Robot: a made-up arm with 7 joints. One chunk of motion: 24 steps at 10 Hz.
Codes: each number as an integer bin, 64 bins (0 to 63) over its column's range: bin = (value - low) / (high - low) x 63, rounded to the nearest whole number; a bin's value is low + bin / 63 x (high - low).
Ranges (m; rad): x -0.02..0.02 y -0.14..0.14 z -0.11..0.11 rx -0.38..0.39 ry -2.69..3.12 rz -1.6..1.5
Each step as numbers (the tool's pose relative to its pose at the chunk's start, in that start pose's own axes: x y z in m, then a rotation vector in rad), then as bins.
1 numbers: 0.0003 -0.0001 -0.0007 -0.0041 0.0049 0.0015
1 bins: 32 31 31 31 29 33
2 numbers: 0.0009 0.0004 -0.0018 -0.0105 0.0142 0.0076
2 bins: 33 32 31 30 29 33
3 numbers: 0.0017 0.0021 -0.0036 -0.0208 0.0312 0.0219
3 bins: 34 32 30 29 30 33
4 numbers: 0.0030 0.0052 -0.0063 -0.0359 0.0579 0.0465
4 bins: 36 33 30 28 30 33
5 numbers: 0.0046 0.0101 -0.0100 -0.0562 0.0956 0.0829
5 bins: 39 34 29 26 30 34
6 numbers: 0.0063 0.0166 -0.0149 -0.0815 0.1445 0.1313
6 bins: 41 35 27 24 31 35
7 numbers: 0.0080 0.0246 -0.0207 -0.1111 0.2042 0.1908
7 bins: 44 37 26 22 31 36
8 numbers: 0.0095 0.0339 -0.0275 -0.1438 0.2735 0.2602
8 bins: 46 39 24 19 32 38
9 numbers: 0.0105 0.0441 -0.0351 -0.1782 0.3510 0.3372
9 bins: 48 41 21 17 33 39
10 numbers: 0.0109 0.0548 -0.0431 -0.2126 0.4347 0.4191
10 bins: 49 44 19 14 34 41
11 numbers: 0.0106 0.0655 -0.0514 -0.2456 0.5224 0.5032
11 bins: 48 46 17 11 35 43
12 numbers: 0.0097 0.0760 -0.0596 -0.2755 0.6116 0.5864
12 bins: 47 49 14 9 36 44
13 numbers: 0.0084 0.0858 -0.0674 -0.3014 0.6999 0.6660
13 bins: 45 51 12 6 37 46
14 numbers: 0.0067 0.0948 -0.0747 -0.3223 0.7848 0.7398
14 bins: 42 53 10 5 38 48
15 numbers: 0.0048 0.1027 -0.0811 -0.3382 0.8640 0.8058
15 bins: 39 55 8 3 39 49
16 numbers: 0.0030 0.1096 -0.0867 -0.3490 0.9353 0.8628
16 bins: 36 56 7 3 39 50
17 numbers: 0.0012 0.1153 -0.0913 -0.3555 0.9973 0.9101
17 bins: 33 57 5 2 40 51
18 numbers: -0.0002 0.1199 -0.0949 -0.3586 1.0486 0.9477
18 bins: 31 58 4 2 41 52
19 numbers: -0.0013 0.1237 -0.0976 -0.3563 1.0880 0.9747
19 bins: 29 59 4 2 41 52
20 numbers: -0.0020 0.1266 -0.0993 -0.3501 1.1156 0.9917
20 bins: 28 60 3 2 41 53
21 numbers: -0.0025 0.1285 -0.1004 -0.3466 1.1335 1.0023
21 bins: 28 60 3 3 41 53
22 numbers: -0.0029 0.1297 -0.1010 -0.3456 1.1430 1.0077
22 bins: 27 61 3 3 42 53
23 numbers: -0.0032 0.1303 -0.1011 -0.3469 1.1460 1.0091
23 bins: 26 61 3 3 42 53
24 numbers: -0.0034 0.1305 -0.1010 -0.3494 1.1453 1.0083
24 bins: 26 61 3 3 42 53
